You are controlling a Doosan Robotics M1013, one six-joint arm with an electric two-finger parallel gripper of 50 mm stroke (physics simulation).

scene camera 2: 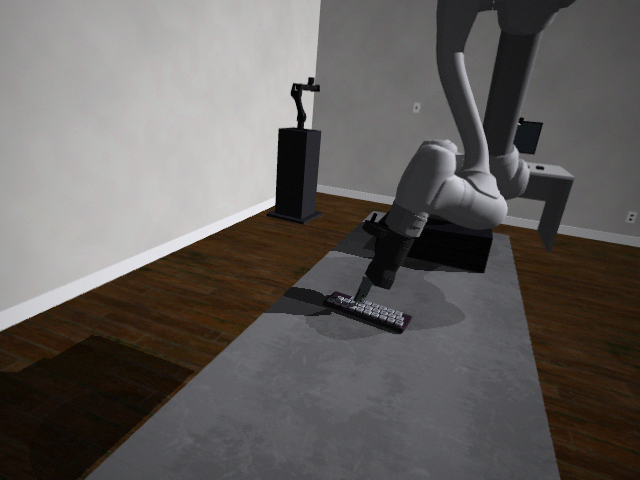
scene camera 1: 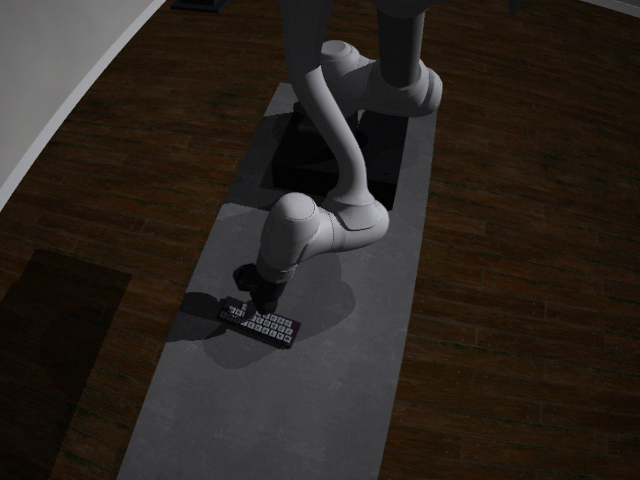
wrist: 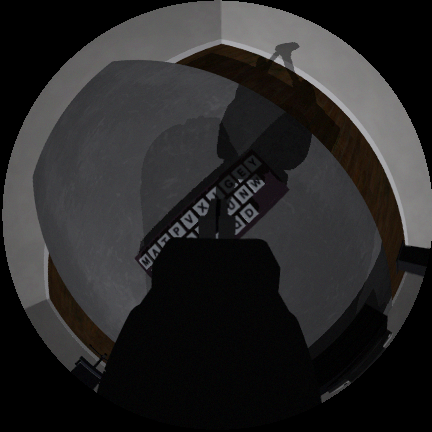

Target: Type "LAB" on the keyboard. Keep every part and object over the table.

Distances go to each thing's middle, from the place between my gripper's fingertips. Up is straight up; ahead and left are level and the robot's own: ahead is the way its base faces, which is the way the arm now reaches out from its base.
I see the keyboard [scene camera 1: 232, 312] 2 cm to the left of my hand and 2 cm below it.
